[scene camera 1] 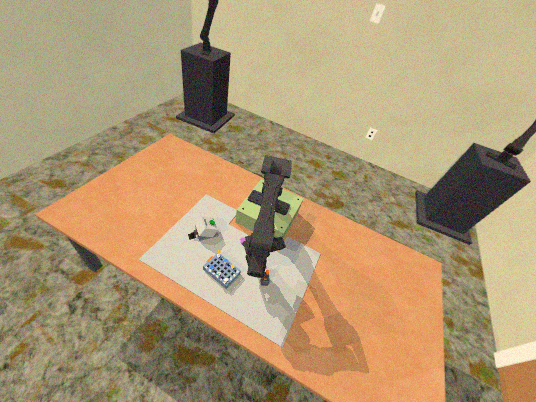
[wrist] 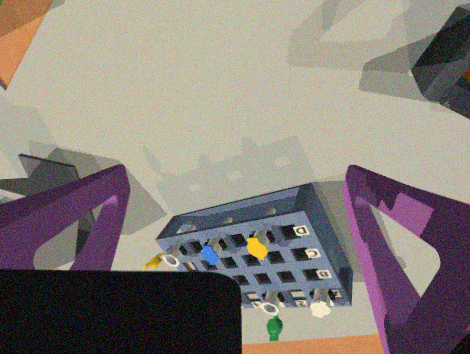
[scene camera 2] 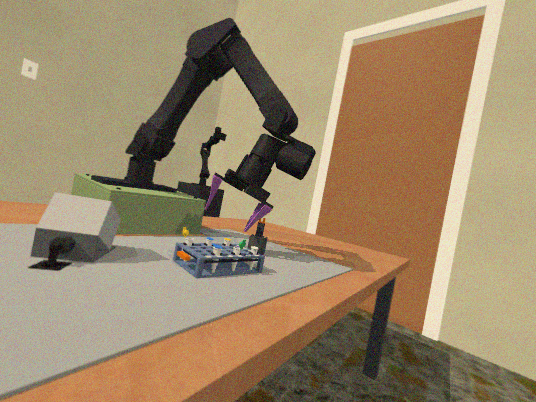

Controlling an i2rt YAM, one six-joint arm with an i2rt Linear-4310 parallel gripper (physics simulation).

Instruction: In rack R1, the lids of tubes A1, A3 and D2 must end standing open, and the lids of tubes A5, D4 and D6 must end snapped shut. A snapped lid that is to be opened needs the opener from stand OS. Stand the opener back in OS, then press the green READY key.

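Places are measured from the arm's base along level axes (x ahead, y left, z up), in centimetres.
Where they show: gripper, fingertip midpoint: (scene camera 1: pixel 249 257) (wrist: pixel 236 177) (scene camera 2: pixel 225 220); arm's base, origin of the base link: (scene camera 2: pixel 138 186).
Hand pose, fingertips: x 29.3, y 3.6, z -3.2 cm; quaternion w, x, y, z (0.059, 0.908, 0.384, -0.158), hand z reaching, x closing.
Observation:
Each offset is from my fingertips to the top centre of the thing. "spot": to the spot under its first point. Level surfaces: height alone.
Blue rack R1 @(dx +7.5, dy -8.5, dz -0.9 cm) (scene camera 1: pixel 215 278) (scene camera 2: pixel 199 268) (wrist: pixel 327 232) stands on the mat. In the wrist view, A1's white lid @(dx +11.6, dy -4.1, dz -2.5 cm) (wrist: pixel 320 309) and D2's yellow lid @(dx +5.5, dy -4.6, dz -2.5 cm) (wrist: pixel 257 248) lie over their tubes. A3's green lid @(dx +11.5, dy -8.0, dz -0.9 cm) (scene camera 2: pixel 242 244) (wrist: pixel 274 326) stands open. D4's blue lid @(spot: dx +5.2, dy -8.8, dz -2.7 cm) (scene camera 2: pixel 210 240) (wrist: pixel 210 254) covers its tube; whether snapped is unclear. D6's yellow lid @(dx +2.8, dy -12.3, dz -1.3 cm) (scene camera 2: pixel 185 231) (wrist: pixel 153 261) is open. A5's blue lid @(dx +9.7, dy -11.6, dz -2.3 cm) (scene camera 2: pixel 216 249) is hidden in the wrist view. My gripper (scene camera 2: pixel 226 220) (wrist: pixel 236 177) is open and empty, above the rack. The orange-tipped opener @(dx +3.2, dy +9.4, dz +1.8 cm) (scene camera 2: pixel 261 228) stands in OS @(dx +3.2, dy +9.4, dz -2.7 cm) (scene camera 1: pixel 265 281) (scene camera 2: pixel 257 244).
A grey sloped box @(dx -6.4, dy -23.5, dz +1.7 cm) (scene camera 1: pixel 208 231) (scene camera 2: pixel 75 220) stands left of the rack, with a green round part @(spot: dx -7.9, dy -21.7, dz +0.2 cm) (scene camera 1: pixel 212 222) and a small black object @(spot: dx -2.0, dy -27.8, dz -6.6 cm) (scene camera 1: pixel 193 235) (scene camera 2: pixel 55 250) near it. The green arm base (scene camera 1: pixel 250 215) (scene camera 2: pixel 150 215) is behind the grey mat @(dz -6.7 cm) (scene camera 1: pixel 175 255) (scene camera 2: pixel 125 300).

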